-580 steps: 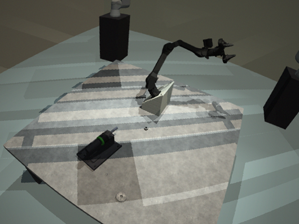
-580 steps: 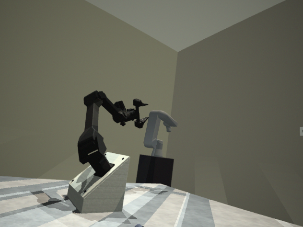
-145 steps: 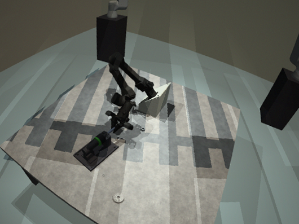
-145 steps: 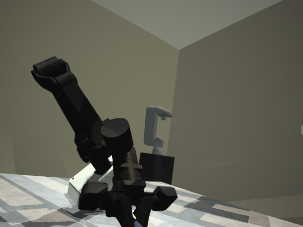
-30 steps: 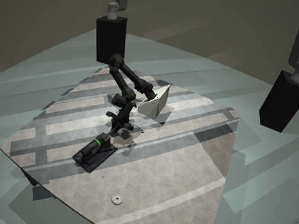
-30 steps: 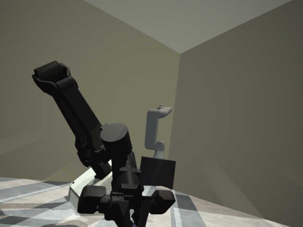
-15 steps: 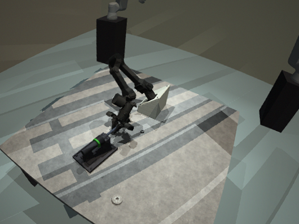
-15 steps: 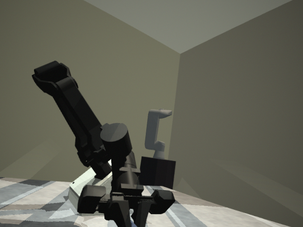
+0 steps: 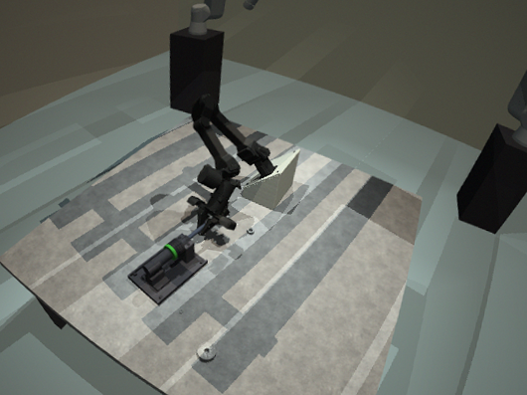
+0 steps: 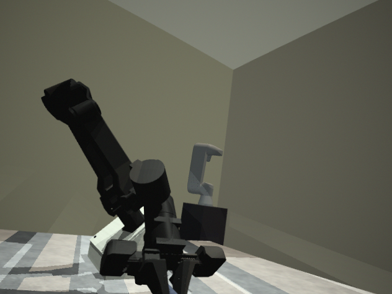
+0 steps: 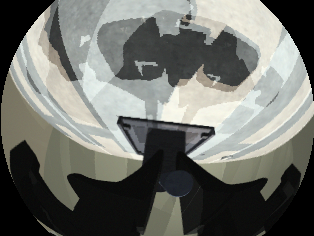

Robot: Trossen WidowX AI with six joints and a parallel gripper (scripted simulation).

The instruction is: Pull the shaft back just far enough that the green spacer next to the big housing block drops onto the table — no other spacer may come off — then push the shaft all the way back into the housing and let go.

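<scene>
Now: gripper tip 60 mm short of the blue-grey shaft, 20 mm below it and 10 mm to the left of it. Also, from my gripper tip: green spacer: 130 mm ahead, 30 mm to the right, 20 mm above.
</scene>
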